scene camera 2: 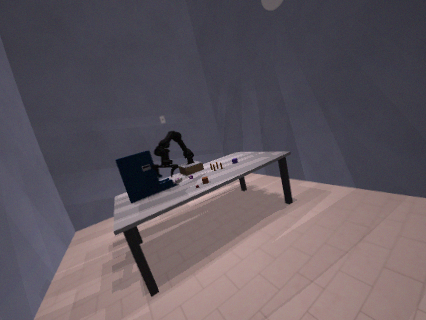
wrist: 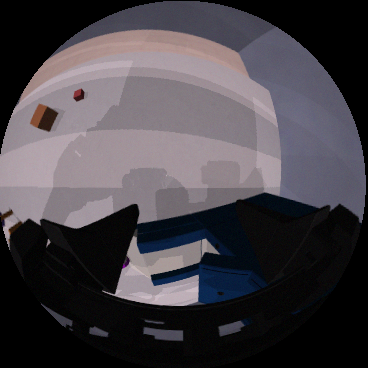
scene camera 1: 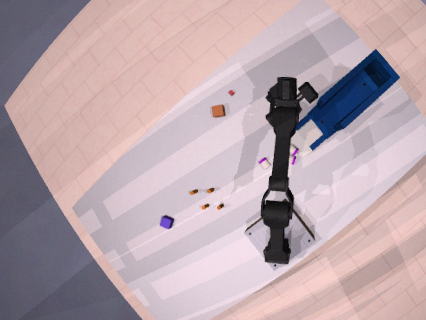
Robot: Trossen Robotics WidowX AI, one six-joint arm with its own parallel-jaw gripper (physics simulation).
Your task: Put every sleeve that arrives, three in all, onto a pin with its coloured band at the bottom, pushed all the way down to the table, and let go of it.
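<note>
Three pale sleeves with magenta bands show in scene camera 1: one sleeve [scene camera 1: 265,163] left of the arm, its band at the upper-left end, and two more, a sleeve [scene camera 1: 295,152] and a sleeve [scene camera 1: 293,160], close together right of the arm and partly hidden. They seem to lie on the table, off the pins. A bit of one magenta band [wrist: 125,262] shows in the wrist view. Four orange pins [scene camera 1: 194,192] [scene camera 1: 210,190] [scene camera 1: 205,206] [scene camera 1: 220,206] stand bare, left of the arm's base. My gripper [wrist: 187,207] is open and empty, above the table beside the blue chute.
The blue chute [scene camera 1: 345,102] [scene camera 2: 137,176] [wrist: 227,284] stands at the right in scene camera 1, with a cream ramp at its mouth. An orange cube [scene camera 1: 218,111] [scene camera 2: 205,180] [wrist: 44,118], a small red cube [scene camera 1: 231,93] [wrist: 79,95] and a purple cube [scene camera 1: 167,222] [scene camera 2: 235,160] sit on the table.
</note>
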